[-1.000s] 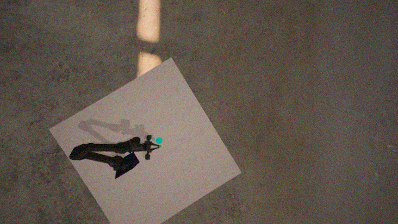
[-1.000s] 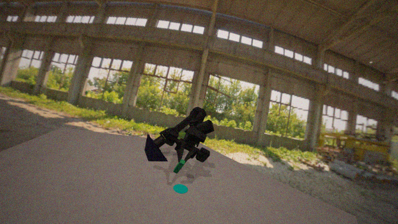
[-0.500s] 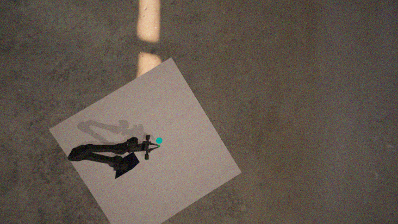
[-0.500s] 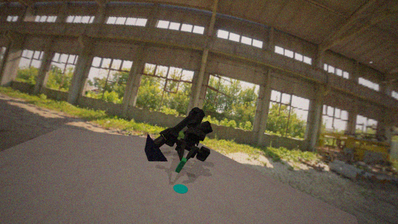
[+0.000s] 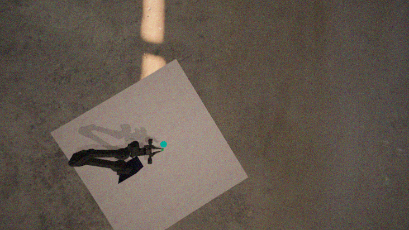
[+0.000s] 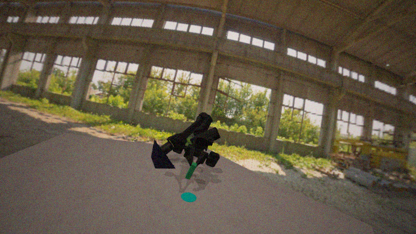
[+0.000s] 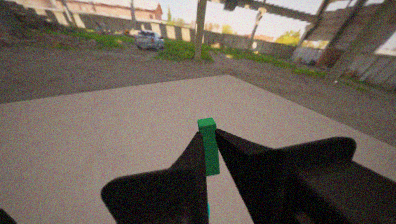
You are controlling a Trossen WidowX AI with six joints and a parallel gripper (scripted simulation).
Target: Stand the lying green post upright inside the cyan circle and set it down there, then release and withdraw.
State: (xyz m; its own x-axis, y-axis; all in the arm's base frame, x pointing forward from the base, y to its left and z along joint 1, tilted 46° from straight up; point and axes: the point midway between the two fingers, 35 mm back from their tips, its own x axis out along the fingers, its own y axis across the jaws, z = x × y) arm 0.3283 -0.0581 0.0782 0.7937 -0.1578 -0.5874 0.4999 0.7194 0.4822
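Right now my gripper tip is 20 mm past the cyan circle, 20 mm to the right of it and 140 mm above it. The rest, counted from my gripper tip: green post 10 mm behind, 20 mm below.
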